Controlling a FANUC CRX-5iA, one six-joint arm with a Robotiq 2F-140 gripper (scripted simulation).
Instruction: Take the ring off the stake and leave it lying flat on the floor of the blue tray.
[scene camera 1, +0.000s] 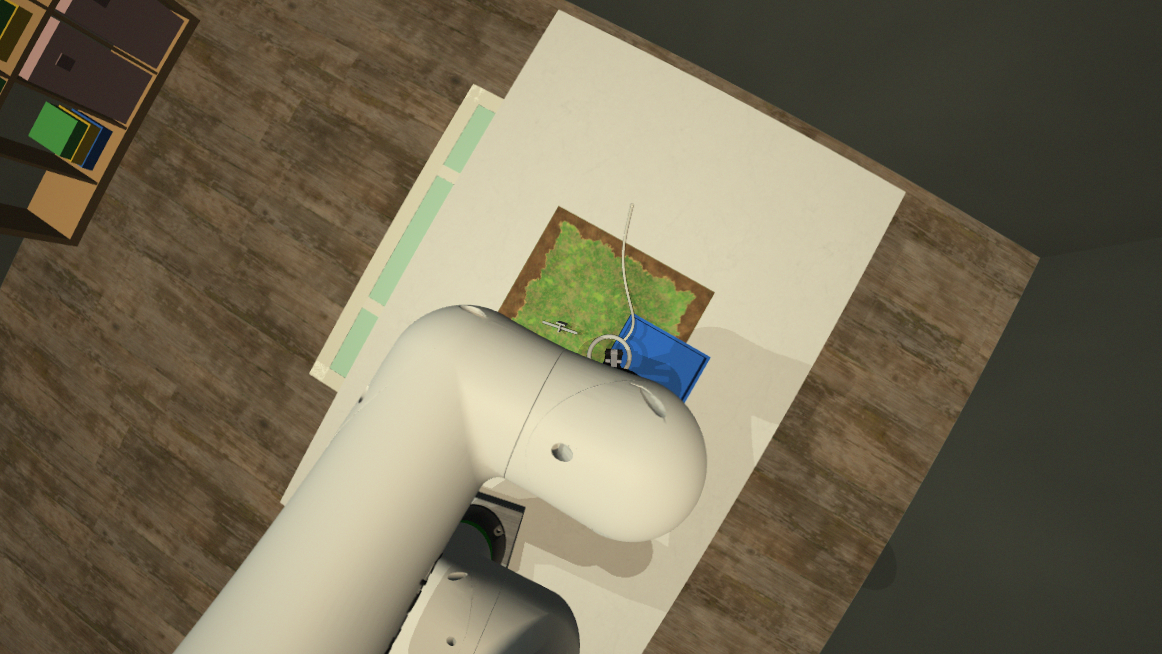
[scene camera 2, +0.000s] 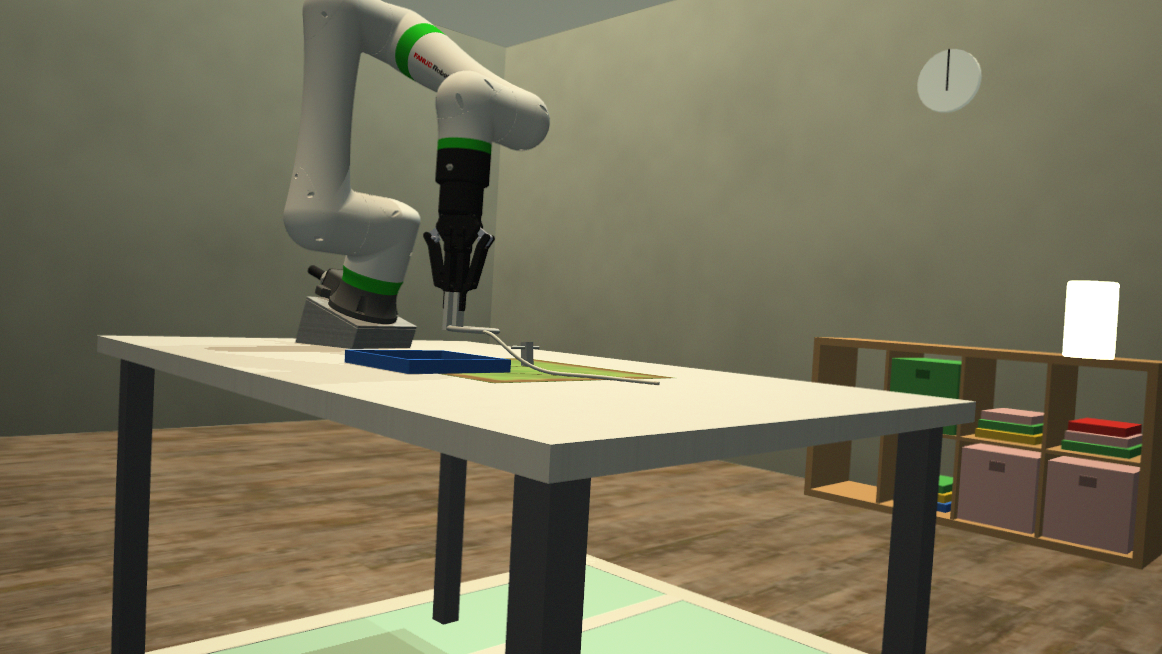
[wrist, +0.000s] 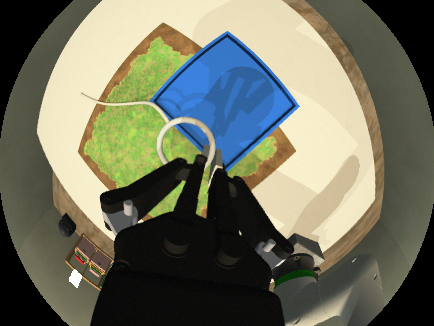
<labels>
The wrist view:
my gripper: 210, 154
blue tray: 226, 85
grass mat: 119, 142
</labels>
